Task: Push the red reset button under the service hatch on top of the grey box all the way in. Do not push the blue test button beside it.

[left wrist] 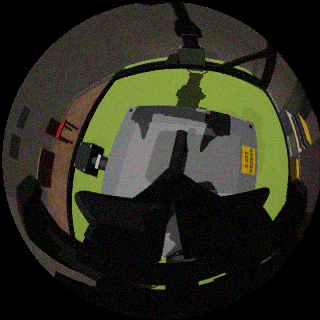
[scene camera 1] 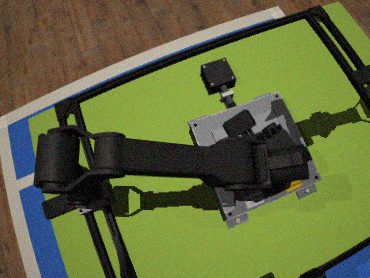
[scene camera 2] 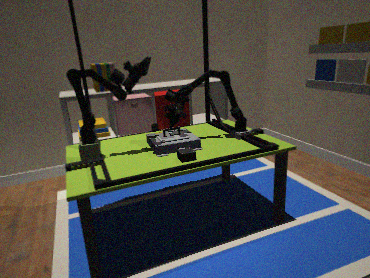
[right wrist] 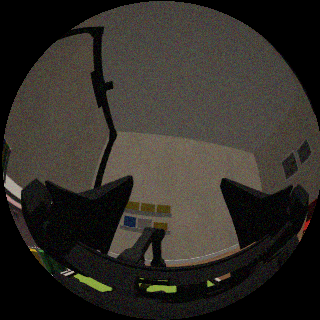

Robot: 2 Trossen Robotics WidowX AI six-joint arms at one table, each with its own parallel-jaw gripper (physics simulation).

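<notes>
The grey box (scene camera 1: 206, 128) (scene camera 2: 175, 143) (left wrist: 119, 167) lies on the green table (scene camera 1: 156, 105) (scene camera 2: 129, 162). Its service hatch carries a black bar handle (left wrist: 180, 146) (scene camera 2: 171, 131). My left gripper (scene camera 1: 270, 130) (scene camera 2: 173, 115) (left wrist: 170, 172) is shut and empty, low over the box top, with its fingertips at the near end of the handle. The arm covers much of the box in scene camera 1. My right gripper (scene camera 2: 142, 64) (right wrist: 178, 182) is open and empty, raised high at the left and pointing at the wall.
A small black block (scene camera 1: 217, 74) (scene camera 2: 186, 154) (left wrist: 86, 155) joins the box's side by a short shaft. A yellow danger label (scene camera 1: 294, 185) (left wrist: 248, 159) sits on the box. Black frame rails (scene camera 2: 184, 166) and posts (scene camera 2: 205, 55) edge the table. A shelf with a pink box (scene camera 2: 132, 111) stands behind.
</notes>
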